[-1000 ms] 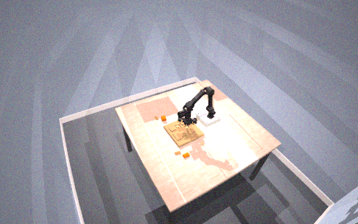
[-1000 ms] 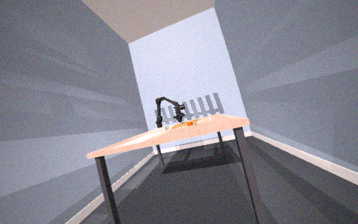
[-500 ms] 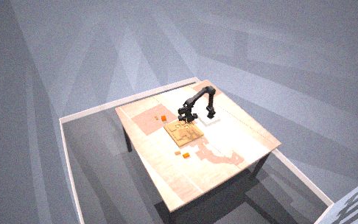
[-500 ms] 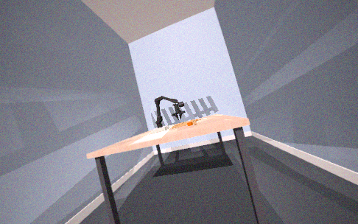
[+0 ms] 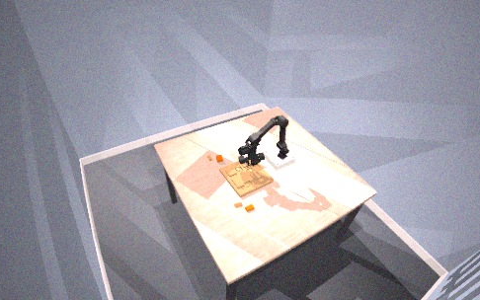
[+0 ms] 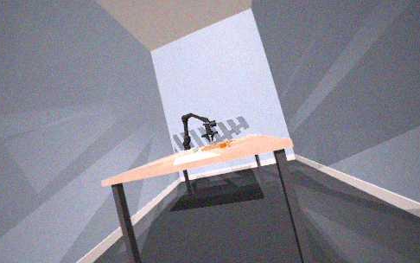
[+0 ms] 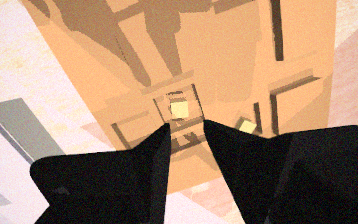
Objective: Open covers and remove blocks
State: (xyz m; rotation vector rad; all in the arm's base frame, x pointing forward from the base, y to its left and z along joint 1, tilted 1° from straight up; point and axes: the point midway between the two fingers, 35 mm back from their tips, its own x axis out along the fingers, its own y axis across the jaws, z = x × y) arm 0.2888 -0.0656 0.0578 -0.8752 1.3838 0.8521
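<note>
The tan puzzle board is 5 cm ahead of my gripper tip, 4 cm below it and 1 cm to the right of it. The rest, counted from my gripper tip: orange bit (24 cm to the left, 24 cm ahead, 6 cm below).
</note>
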